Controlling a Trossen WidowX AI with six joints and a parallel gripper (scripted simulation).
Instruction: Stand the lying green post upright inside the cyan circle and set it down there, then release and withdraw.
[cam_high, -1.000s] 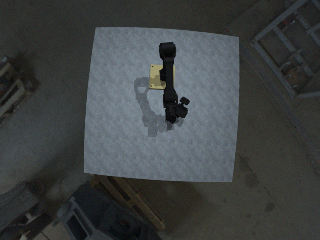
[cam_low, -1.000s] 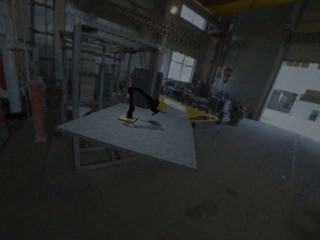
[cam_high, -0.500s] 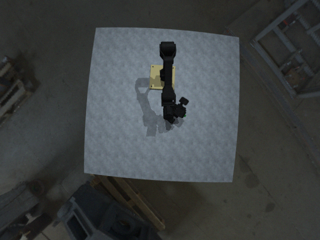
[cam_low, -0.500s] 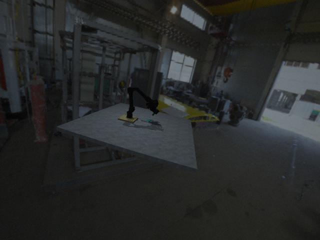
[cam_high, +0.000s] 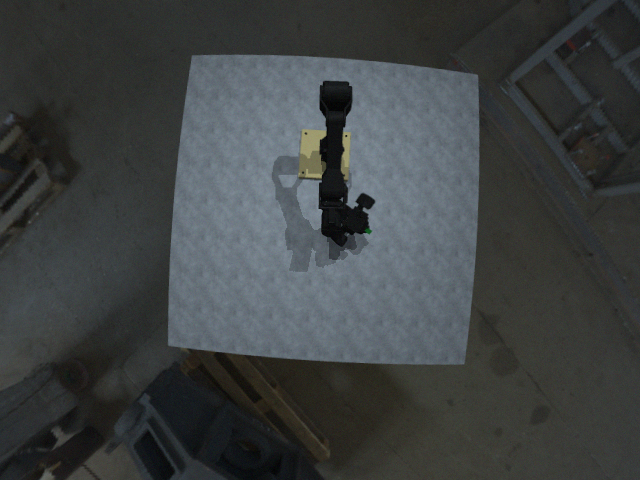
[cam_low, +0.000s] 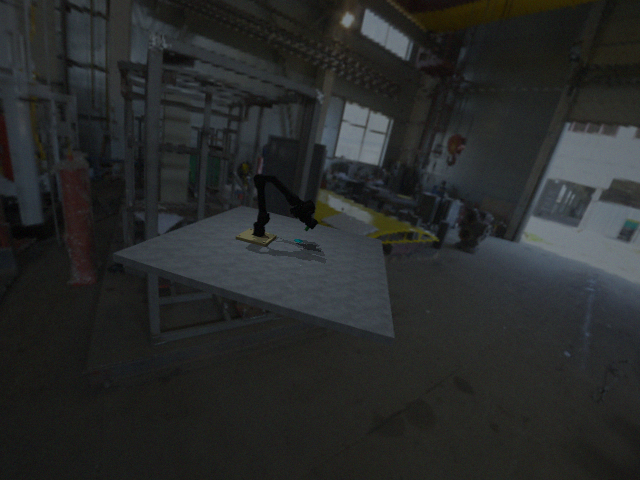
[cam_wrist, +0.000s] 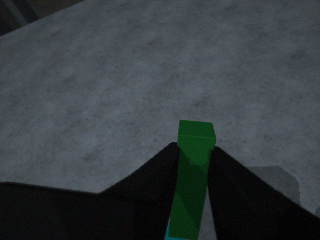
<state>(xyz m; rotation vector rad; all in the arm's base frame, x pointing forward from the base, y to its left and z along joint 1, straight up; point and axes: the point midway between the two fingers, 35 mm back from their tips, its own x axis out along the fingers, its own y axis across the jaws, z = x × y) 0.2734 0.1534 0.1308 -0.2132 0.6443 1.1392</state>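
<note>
Right now my gripper tip is 5 cm past the cyan circle, 3 cm to the left of it and 13 cm above it. Round my gripper tip: green post (1 cm behind, 1 cm to the right, 2 cm below).
</note>
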